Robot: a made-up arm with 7 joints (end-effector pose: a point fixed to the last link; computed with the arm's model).
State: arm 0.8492 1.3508 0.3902 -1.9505 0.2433 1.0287 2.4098
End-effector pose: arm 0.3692 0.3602 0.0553 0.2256 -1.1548 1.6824
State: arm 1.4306 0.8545 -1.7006 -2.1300 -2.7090 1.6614 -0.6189
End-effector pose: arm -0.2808 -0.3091 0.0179 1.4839 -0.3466 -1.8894
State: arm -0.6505 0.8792 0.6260 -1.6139 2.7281 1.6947 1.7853
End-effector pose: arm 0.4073 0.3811 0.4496 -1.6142 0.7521 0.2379
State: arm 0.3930 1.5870 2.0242 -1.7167 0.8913 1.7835 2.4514
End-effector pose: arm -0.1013 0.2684 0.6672 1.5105 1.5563 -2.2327
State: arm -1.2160 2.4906 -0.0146 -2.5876 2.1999 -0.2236 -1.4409
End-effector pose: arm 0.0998 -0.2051 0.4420 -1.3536 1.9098 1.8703
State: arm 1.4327 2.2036 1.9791 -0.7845 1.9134 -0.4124 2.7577
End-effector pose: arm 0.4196 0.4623 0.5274 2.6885 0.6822 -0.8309
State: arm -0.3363 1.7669 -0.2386 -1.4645 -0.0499 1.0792 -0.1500
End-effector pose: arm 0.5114 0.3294 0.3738 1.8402 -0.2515 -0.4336
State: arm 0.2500 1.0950 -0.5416 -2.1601 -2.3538 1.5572 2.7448
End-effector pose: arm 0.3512 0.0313 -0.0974 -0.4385 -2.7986 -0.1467
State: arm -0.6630 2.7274 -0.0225 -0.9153 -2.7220 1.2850 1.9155
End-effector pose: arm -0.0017 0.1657 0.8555 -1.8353 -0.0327 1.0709
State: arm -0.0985 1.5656 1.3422 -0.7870 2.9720 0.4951 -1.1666
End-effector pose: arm 0.0298 0.6647 0.4724 -0.4092 -2.8948 0.4740
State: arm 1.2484 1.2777 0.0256 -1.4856 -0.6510 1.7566 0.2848
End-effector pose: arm 0.0180 0.5262 -0.1922 1.9276 1.1036 -0.4882
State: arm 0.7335 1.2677 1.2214 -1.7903 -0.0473 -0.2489 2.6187
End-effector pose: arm 0.2462 0.4483 0.4313 -0.9594 -1.9174 0.5155
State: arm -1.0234 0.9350 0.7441 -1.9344 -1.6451 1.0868 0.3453
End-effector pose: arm 0.1375 0.2611 0.6278 2.0987 -1.3309 1.7612
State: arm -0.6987 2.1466 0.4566 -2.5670 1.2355 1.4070 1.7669
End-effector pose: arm 0.1099 -0.2255 0.4755 -0.0238 -1.6209 0.3151
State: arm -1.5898 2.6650 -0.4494 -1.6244 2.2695 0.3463 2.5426
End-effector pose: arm -0.1127 0.1717 0.7145 -2.5589 -0.9494 0.9031
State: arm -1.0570 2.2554 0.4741 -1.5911 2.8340 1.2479 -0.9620
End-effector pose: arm -0.1205 0.0223 0.7886 0.1866 -1.6807 -1.7340
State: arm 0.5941 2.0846 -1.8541 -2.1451 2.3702 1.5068 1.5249
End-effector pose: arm -0.2835 0.2569 -0.0322 -1.0601 -2.2135 -1.6313
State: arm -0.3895 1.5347 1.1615 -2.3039 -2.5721 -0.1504 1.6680
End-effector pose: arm 0.0172 0.0234 0.5906 -2.3726 0.9946 0.3589
